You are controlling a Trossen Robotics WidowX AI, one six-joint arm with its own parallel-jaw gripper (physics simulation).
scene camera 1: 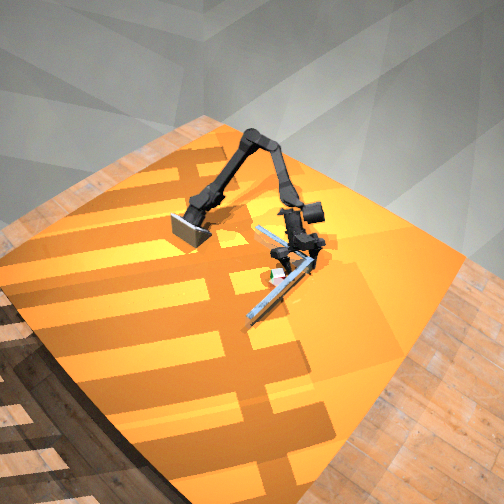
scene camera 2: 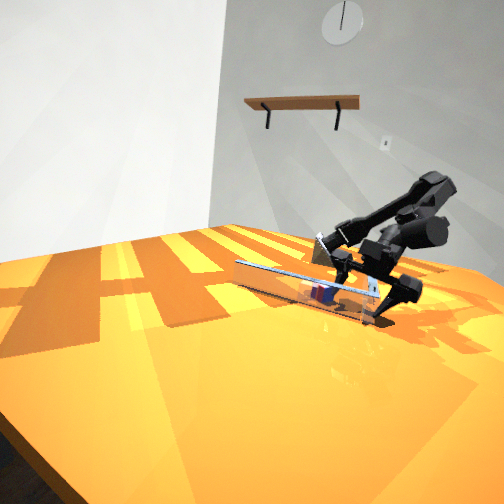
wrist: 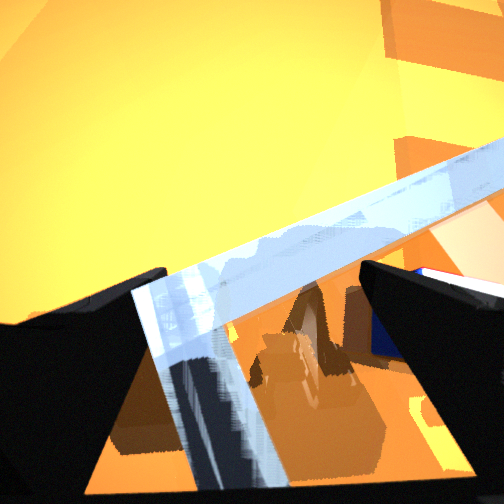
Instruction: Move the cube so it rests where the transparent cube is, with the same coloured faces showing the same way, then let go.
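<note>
My gripper is low over the orange table, jaws spread apart and empty; it also shows in scene camera 2. The small cube, with blue and red faces visible, sits on the table just left of the jaws. In the wrist view only its blue and white corner shows, beside the right finger, outside the jaws. A long pale see-through slab lies flat under the gripper and crosses the wrist view. I cannot make out a separate transparent cube.
The arm's base stands on the table behind the gripper. A second pale strip angles off the slab toward the base. A wall shelf and clock are far off.
</note>
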